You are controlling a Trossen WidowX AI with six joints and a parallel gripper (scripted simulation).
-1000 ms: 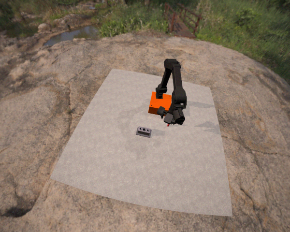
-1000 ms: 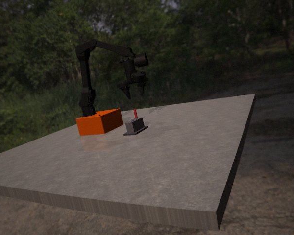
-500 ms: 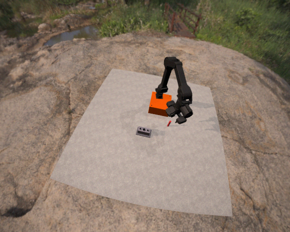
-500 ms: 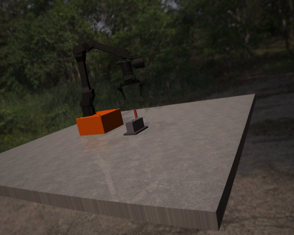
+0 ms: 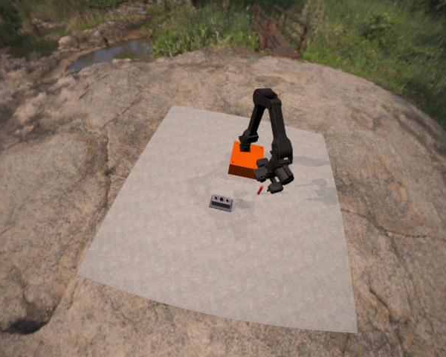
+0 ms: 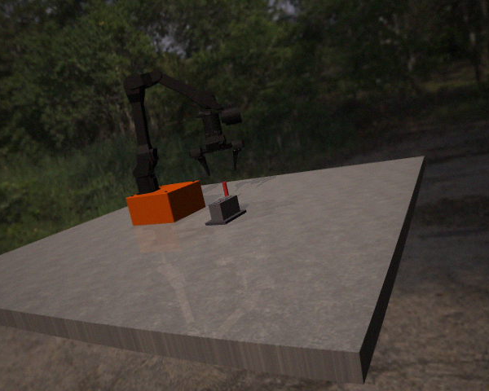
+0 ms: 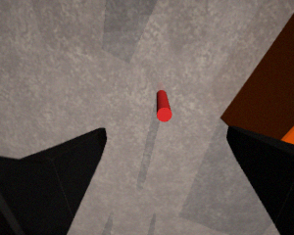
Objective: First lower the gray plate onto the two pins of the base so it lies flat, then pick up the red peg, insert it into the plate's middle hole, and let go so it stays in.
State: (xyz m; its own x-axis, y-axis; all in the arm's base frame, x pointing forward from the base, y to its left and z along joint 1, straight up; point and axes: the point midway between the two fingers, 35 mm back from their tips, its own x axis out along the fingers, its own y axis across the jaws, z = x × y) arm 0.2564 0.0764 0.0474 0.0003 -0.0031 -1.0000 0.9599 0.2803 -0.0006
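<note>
The red peg lies 70 mm below my gripper tip. Also, from my gripper tip: base 70 mm ahead, 220 mm to the right, 100 mm below; then gray plate 70 mm ahead, 220 mm to the right, 70 mm below.
</note>
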